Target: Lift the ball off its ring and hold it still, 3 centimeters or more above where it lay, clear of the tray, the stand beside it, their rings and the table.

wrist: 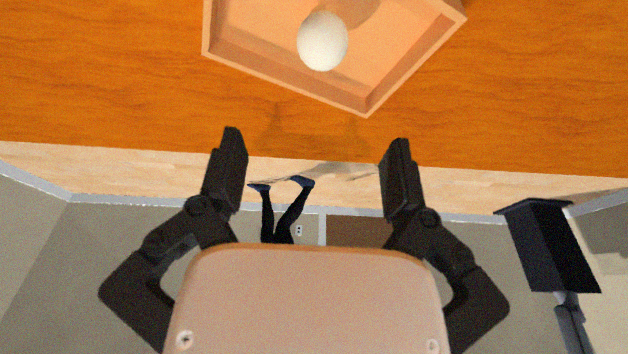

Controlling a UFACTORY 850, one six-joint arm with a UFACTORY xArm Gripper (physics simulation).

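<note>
A white ball (322,41) shows at the top of the wrist view, inside the walls of a light orange tray (285,84). One corner of the tray points toward the gripper's side of the view. The ring under the ball is hidden, and the tray's far part is cut off by the top edge. My gripper (315,146) is wide open with nothing between its fingers. Its fingertips stand below the ball and the tray's near corner in the view, apart from both. The stand does not show in this view.
The orange wooden table (100,100) lies around the tray, and its edge crosses the view behind the fingers. Beyond it are the pale floor (150,172), a person's dark legs (285,220) and a dark box-shaped object (550,245) at the right.
</note>
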